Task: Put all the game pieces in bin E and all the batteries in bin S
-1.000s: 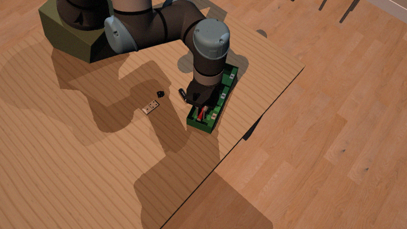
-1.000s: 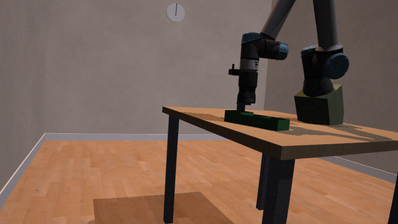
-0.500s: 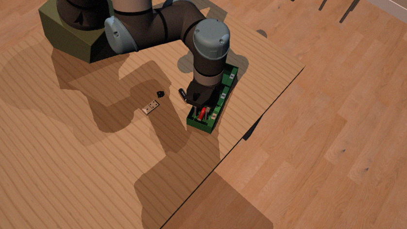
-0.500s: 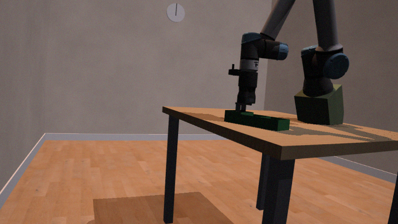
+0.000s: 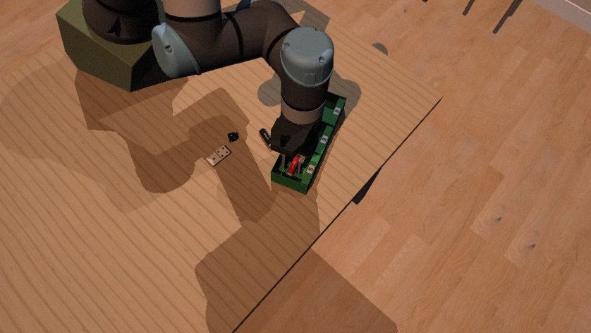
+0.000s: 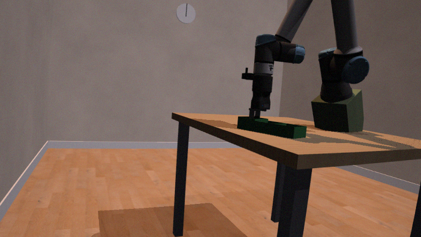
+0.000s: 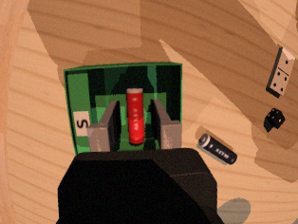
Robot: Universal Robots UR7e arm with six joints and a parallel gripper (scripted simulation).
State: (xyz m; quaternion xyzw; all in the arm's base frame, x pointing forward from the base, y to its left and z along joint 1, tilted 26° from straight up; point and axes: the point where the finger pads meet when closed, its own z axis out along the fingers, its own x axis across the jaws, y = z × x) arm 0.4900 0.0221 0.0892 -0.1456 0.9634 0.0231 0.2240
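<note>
Right now the red battery is 2 cm below my hand. The rest, counted from my hand: brass nut (10 cm to the left, 10 cm behind, 3 cm below); green three-compartment bin (8 cm to the left, 2 cm behind, 1 cm below); black battery (10 cm behind, 3 cm below, 2 cm to the left).
</note>
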